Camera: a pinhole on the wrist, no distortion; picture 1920 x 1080 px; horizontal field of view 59.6 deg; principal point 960.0 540.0 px. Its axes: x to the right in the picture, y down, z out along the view. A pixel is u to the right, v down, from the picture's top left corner.
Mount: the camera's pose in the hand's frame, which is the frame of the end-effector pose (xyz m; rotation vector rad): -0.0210 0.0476 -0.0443 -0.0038 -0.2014 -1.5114
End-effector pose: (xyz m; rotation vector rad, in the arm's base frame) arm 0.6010 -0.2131 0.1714 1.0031 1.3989 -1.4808
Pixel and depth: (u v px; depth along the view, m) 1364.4 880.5 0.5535
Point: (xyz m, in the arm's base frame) 0.5851 -0.7451 0.1796
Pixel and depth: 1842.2 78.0 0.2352
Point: 0.5897 -0.4018 0.3019
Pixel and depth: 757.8 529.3 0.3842
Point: 0.7592 -0.5386 0.2147
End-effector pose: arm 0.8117 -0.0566 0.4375 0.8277 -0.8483 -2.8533
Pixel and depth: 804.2 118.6 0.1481
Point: 0.8222 -0.0606 0.5823
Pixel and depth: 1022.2 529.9 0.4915
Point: 0.6524 0.0997 0.8384
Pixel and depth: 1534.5 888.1 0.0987
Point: 0.7887 -0.0485 0.5000
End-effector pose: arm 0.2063 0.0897 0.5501 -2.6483 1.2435 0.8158
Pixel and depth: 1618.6 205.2 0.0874
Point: 0.1450 0.1206 0.5401
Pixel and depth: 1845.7 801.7 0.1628
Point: 0.1554 0.1491 0.4438
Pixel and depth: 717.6 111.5 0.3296
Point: -0.0806 0.1866 0.4193
